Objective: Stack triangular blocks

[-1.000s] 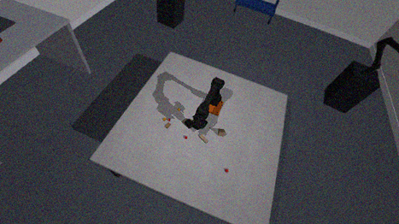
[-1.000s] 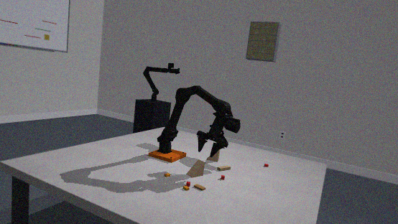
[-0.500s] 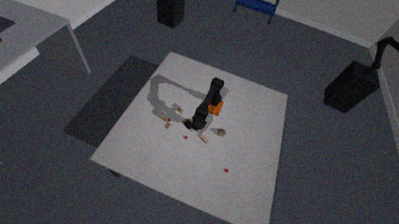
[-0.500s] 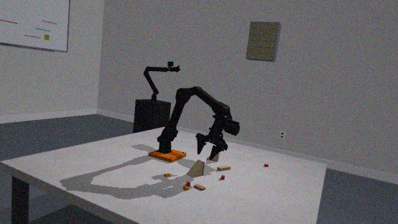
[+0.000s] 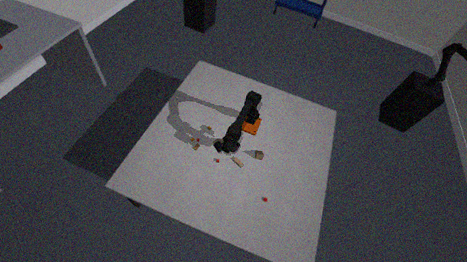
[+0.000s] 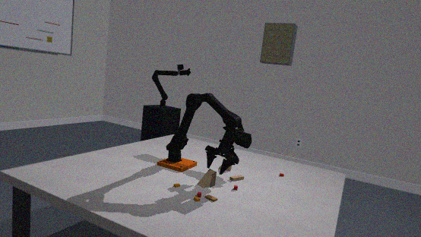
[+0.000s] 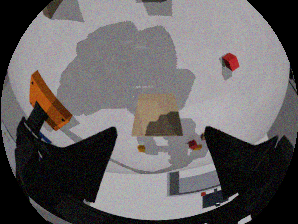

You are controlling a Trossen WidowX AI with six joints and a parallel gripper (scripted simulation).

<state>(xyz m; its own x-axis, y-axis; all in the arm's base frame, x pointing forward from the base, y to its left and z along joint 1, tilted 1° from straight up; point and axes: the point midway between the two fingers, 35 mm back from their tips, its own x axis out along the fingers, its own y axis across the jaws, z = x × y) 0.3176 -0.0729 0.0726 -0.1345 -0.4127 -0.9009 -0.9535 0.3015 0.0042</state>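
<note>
Right now the tan triangular block is 5 cm below my gripper tip, 2 cm to the right of it and 1 cm behind it.
</note>
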